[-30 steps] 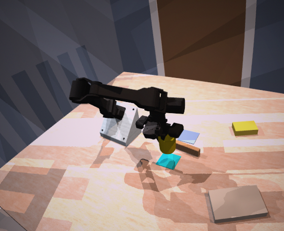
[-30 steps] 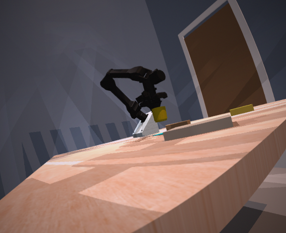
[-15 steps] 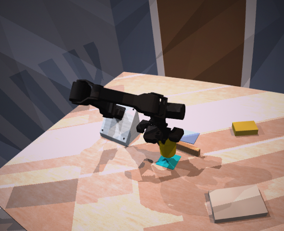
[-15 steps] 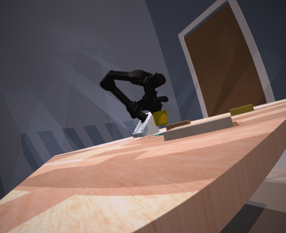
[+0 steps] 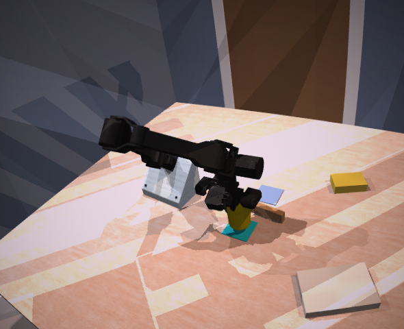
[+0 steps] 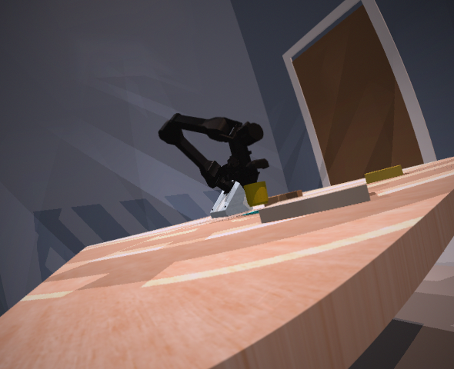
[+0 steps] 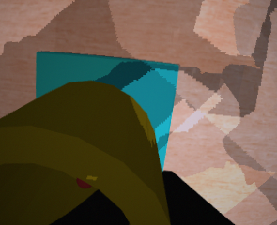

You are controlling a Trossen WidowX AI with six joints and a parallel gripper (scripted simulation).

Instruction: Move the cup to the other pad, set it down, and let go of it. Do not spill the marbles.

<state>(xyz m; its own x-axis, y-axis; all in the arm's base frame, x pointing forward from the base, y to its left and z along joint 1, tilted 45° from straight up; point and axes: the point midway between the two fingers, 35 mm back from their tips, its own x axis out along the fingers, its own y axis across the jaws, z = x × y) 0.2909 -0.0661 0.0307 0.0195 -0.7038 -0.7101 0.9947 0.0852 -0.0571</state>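
Right now my gripper tip is 30 mm short of the cyan pad and 60 mm above it. From my gripper tip the other things lie so: brown wooden bar: 30 mm ahead, 90 mm to the left, 50 mm below; then pale blue pad: 30 mm ahead, 180 mm to the left, 60 mm below; then yellow cup: 20 mm ahead.
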